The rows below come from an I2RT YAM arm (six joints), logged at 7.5 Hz.
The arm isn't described. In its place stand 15 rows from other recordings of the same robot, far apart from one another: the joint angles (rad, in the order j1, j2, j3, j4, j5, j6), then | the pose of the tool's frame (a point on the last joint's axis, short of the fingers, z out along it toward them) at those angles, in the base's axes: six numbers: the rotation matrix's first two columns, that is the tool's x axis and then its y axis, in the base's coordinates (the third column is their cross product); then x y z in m.
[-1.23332 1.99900 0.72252 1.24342 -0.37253 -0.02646] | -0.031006 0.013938 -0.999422 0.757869 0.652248 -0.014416 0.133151 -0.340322 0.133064
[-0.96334 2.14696 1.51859 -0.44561 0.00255 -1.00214] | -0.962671 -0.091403 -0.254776 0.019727 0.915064 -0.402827 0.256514 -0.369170 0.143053
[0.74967 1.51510 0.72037 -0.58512 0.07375 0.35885] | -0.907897 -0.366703 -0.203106 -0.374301 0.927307 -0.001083 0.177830 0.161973 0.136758
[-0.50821 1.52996 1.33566 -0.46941 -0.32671 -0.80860] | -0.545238 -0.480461 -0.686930 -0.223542 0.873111 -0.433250 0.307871 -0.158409 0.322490
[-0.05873 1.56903 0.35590 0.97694 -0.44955 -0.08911] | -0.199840 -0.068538 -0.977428 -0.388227 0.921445 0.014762 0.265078 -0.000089 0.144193
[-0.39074 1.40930 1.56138 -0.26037 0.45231 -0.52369] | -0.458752 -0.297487 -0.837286 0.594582 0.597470 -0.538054 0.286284 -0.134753 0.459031
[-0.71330 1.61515 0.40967 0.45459 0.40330 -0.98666] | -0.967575 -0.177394 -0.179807 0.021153 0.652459 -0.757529 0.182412 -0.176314 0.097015
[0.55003 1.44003 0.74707 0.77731 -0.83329 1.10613] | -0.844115 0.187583 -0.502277 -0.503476 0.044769 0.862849 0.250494 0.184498 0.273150
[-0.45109 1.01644 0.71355 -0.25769 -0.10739 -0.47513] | -0.586397 -0.221319 -0.779202 0.093887 0.936896 -0.336764 0.204541 -0.094839 0.263992
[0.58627 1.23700 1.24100 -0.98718 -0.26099 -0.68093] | -0.127169 -0.814582 -0.565937 -0.944338 0.273961 -0.182128 0.193469 0.139524 0.333697
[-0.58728 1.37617 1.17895 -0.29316 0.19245 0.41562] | -0.082374 0.530898 -0.843422 0.784359 0.556626 0.273767 0.260158 -0.181347 0.332040
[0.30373 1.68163 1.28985 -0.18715 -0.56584 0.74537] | -0.845320 0.335048 -0.416145 -0.146094 0.604269 0.783272 0.362282 0.133551 0.280857
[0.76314 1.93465 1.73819 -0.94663 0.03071 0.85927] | -0.945657 0.143048 -0.292011 0.052902 0.953753 0.295900 0.298064 0.283570 0.271528
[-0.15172 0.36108 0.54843 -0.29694 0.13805 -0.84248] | -0.284594 -0.704273 -0.650389 0.108959 0.650284 -0.751837 0.109148 -0.021644 0.299401
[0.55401 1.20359 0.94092 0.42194 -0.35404 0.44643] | -0.217082 0.341905 -0.914317 -0.765913 0.521041 0.376688 0.234540 0.159609 0.371259
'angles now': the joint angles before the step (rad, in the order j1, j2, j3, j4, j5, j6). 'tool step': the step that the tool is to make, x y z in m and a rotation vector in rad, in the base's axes. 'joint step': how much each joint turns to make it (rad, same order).
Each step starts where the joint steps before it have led.
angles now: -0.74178, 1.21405, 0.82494, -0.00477, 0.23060, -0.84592
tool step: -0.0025, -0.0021, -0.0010, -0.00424, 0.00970, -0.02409
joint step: -0.00954, 0.00024, -0.00270, -0.00048, 0.01717, -0.00344
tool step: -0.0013, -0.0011, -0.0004, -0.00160, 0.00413, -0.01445
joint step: -0.00481, 0.00022, -0.00083, -0.00088, 0.01044, 0.00006
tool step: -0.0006, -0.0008, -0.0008, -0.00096, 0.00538, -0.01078
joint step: -0.00242, 0.00183, -0.00097, -0.00023, 0.00941, -0.00081
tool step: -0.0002, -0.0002, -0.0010, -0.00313, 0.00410, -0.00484
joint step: -0.00025, 0.00091, -0.00352, 0.00441, 0.00622, -0.00300
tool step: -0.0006, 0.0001, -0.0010, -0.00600, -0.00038, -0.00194
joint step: -0.00092, -0.00191, -0.00741, 0.01086, 0.00254, -0.00350
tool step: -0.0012, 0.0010, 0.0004, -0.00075, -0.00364, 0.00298
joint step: -0.00091, -0.00748, -0.00425, -0.00017, -0.00435, 0.00033
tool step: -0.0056, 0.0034, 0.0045, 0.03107, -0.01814, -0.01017
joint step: -0.00652, -0.02850, 0.00781, -0.05389, -0.01035, 0.03485
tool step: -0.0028, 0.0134, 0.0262, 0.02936, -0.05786, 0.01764
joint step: 0.02794, -0.05753, 0.06887, -0.11988, -0.01477, 0.06206
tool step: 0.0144, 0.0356, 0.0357, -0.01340, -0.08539, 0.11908
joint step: 0.14855, -0.05047, 0.09046, -0.07840, 0.01198, 0.05156
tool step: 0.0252, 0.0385, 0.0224, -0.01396, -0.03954, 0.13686
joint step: 0.19346, 0.01811, 0.08440, -0.03196, 0.05155, 0.02520
